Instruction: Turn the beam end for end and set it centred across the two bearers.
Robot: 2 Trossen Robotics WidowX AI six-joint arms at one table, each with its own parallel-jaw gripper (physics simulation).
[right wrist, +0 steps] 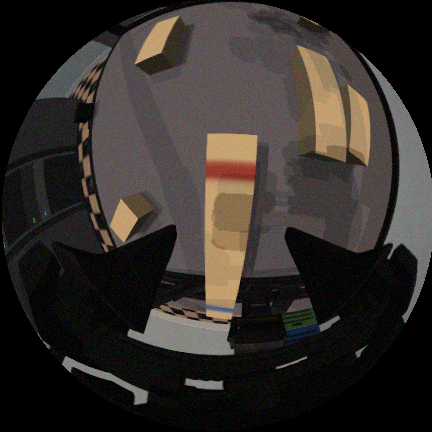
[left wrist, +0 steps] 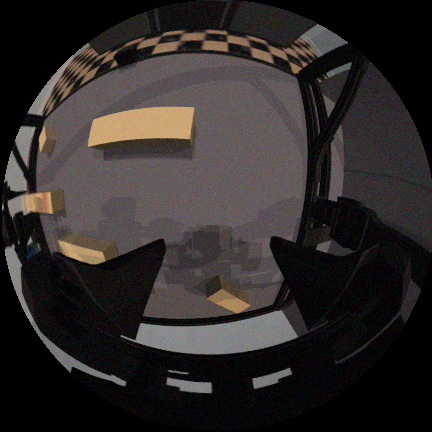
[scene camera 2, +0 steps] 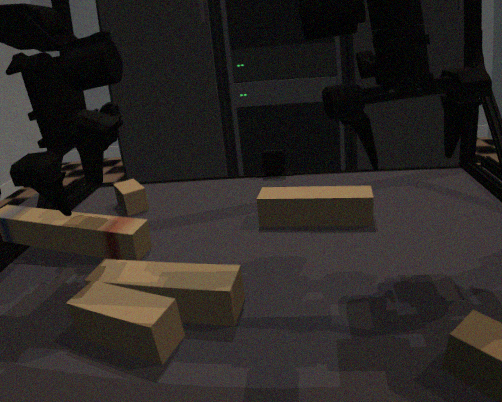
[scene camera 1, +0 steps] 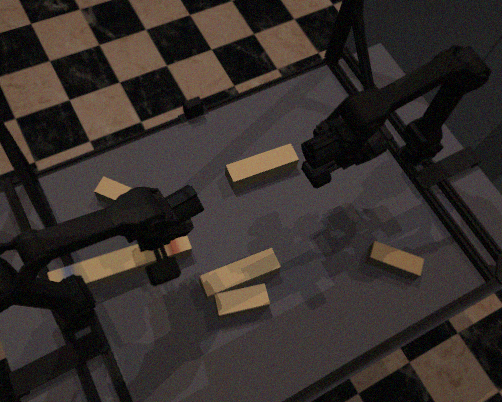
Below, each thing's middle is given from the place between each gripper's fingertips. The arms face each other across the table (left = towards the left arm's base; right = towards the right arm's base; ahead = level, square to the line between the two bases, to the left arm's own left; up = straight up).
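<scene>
Long beam [scene camera 2: 111, 237]: my right hand is 7 cm to the left of it, 1 cm past it and 6 cm above it.
Counted from my left hand, the long beam is 520 mm to the right, 60 mm behind and 100 mm below.
</scene>
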